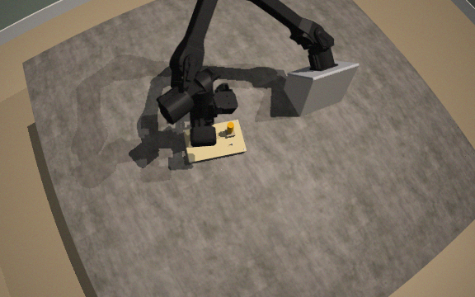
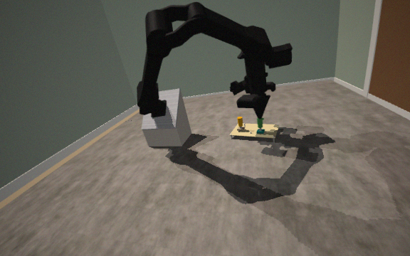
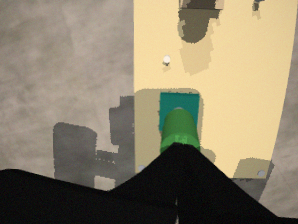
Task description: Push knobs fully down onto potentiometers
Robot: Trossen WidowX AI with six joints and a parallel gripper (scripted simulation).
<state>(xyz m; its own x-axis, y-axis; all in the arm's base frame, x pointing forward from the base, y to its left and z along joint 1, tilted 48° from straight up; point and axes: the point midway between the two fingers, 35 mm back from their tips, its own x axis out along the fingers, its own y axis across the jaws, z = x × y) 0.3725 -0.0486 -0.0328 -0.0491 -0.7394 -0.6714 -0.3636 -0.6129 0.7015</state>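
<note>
Right now the green knob is 10 mm below my gripper tip. The rest, counted from my gripper tip: orange knob: 70 mm behind, 30 mm to the left, 20 mm below.
</note>
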